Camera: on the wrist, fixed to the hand. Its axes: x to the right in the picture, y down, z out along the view.
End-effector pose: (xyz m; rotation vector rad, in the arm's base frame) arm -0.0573 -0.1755 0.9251 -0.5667 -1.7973 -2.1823
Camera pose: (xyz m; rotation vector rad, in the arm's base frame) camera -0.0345 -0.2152 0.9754 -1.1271 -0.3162 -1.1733
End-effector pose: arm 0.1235 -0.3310 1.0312 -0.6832 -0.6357 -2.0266
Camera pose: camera 0.1704 -0.3795 1.0226 -0.6919 0.4310 -0.6190
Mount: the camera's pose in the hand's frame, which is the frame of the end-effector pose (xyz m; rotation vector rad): 0.0005 0.0621 -0.0277 -0.3385 0.2828 1.6328
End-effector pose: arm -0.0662 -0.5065 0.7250 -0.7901 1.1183 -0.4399
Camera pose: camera -0.0956 -0.4754 0.6721 0.1018 1.7347 1.0555
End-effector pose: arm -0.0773 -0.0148 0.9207 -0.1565 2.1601 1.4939
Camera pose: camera -0.1100 -0.0155 0.9803 -1.1185 -1.3493 -1.7164
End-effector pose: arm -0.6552 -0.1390 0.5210 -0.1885 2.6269 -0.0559
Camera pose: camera -0.6768 -0.0775 0.5403 1.8773 2.2070 0.9246
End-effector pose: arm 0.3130 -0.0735 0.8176 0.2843 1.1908 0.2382
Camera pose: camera 0.2853 -0.0124 0.8288 0.8962 0.9035 1.9172
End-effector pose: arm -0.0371 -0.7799 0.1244 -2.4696 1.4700 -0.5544
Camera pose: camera -0.0981 -0.8098 0.1268 -0.5838 3.0387 -0.2412
